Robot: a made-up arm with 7 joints.
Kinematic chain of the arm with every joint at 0, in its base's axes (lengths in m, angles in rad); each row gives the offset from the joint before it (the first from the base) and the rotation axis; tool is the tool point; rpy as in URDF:
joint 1: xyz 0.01 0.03 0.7 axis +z
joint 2: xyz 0.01 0 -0.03 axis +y
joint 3: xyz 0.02 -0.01 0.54 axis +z
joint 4: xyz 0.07 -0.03 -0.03 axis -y
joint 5: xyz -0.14 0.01 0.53 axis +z
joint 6: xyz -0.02 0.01 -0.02 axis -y
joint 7: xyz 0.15 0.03 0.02 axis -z
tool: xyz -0.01 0.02 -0.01 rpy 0 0 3.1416
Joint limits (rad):
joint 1: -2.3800..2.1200
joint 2: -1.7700..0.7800
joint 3: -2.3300..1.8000
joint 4: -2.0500..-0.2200
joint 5: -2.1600..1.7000
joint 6: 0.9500..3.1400
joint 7: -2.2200..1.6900
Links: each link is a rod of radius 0.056 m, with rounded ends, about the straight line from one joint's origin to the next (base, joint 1, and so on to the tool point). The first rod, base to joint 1, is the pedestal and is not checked.
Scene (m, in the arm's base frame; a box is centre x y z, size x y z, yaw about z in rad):
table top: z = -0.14
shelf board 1: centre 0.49 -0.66 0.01 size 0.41 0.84 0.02 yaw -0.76
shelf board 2: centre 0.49 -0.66 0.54 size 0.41 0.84 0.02 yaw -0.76
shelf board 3: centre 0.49 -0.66 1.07 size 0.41 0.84 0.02 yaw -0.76
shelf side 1: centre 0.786 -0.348 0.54 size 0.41 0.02 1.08 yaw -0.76
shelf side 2: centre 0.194 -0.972 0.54 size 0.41 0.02 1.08 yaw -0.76
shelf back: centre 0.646 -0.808 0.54 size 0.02 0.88 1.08 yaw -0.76
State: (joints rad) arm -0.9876 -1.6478 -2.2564 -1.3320 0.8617 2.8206 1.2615
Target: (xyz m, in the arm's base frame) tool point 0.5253 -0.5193 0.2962
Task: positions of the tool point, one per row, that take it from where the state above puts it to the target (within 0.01 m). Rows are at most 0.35 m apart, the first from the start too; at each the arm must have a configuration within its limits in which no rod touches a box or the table.
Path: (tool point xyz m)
1: -0.8657 0.2509 0.1326
2: -0.8253 -0.0782 0.0915
3: -0.6640 -0.3519 0.0656
4: -0.4200 -0.5280 0.0567
5: -0.1917 -0.6636 0.1003
6: 0.0666 -0.7067 0.1568
7: 0.3172 -0.6544 0.2233
8: 0.5253 -0.5193 0.2962

